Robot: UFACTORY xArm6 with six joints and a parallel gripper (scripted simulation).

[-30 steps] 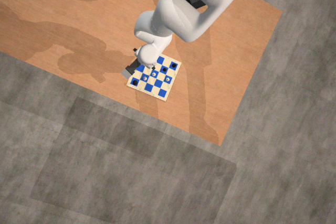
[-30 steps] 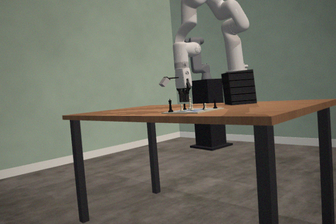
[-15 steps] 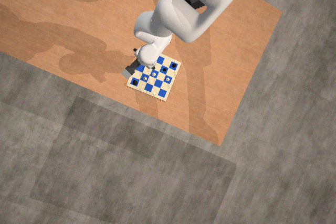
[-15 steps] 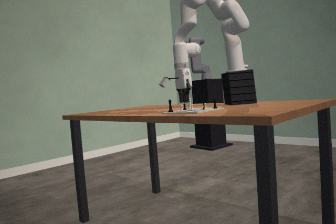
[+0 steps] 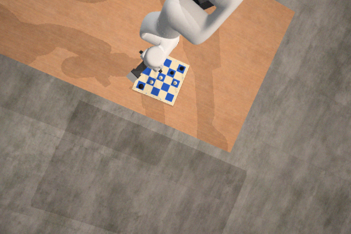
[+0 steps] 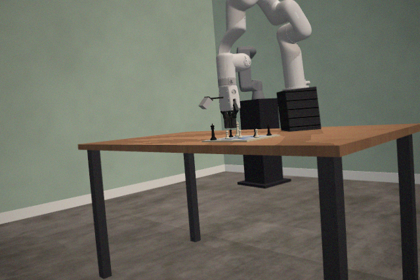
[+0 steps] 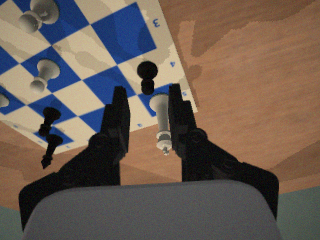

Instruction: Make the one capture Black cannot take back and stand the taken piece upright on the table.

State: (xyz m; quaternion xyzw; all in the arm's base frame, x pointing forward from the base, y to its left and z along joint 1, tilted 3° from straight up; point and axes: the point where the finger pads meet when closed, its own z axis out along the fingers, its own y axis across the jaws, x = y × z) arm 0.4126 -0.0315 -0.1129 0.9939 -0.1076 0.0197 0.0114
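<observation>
My hand is 4 cm past the tall white piece and 3 cm above it. Also, from my hand: blue-and-cream chessboard: 8 cm to the left, 6 cm below, 2 cm ahead; tall black piece: 11 cm ahead, 3 cm below, 2 cm to the left.
</observation>
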